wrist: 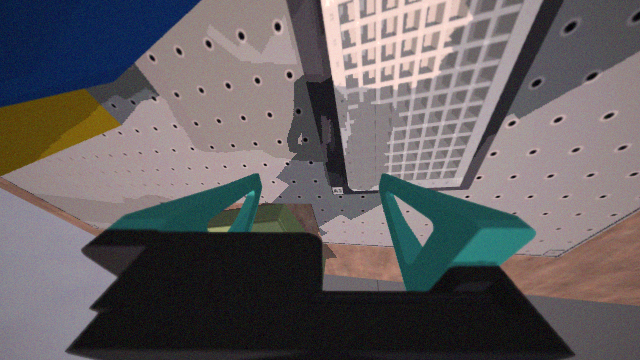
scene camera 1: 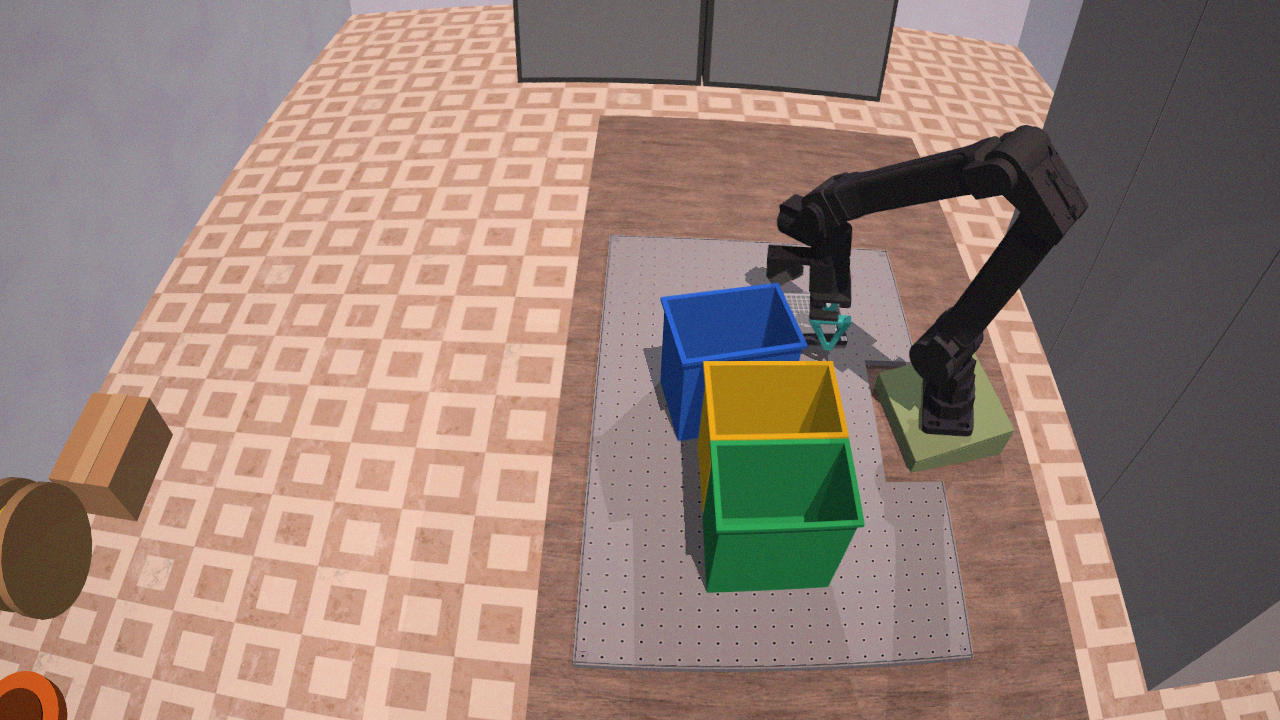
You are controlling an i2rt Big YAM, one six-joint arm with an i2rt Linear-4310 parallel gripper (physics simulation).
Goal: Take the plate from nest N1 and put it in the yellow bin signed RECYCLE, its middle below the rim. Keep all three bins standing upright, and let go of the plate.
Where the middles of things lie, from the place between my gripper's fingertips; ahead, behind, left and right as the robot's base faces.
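The white gridded plate (scene camera 1: 799,303) sits 20 mm below my hand, 50 mm ahead of it and 50 mm to the right of it. Counting from my hand again, the blue bin (scene camera 1: 755,323) is 150 mm ahead, 160 mm to the left and 60 mm above. The yellow bin (scene camera 1: 743,400) is 70 mm ahead of my hand, 290 mm to the left of it and 60 mm above it, while the green bin (scene camera 1: 779,514) is 40 mm ahead of my hand, 420 mm to the left and, again, 60 mm above.
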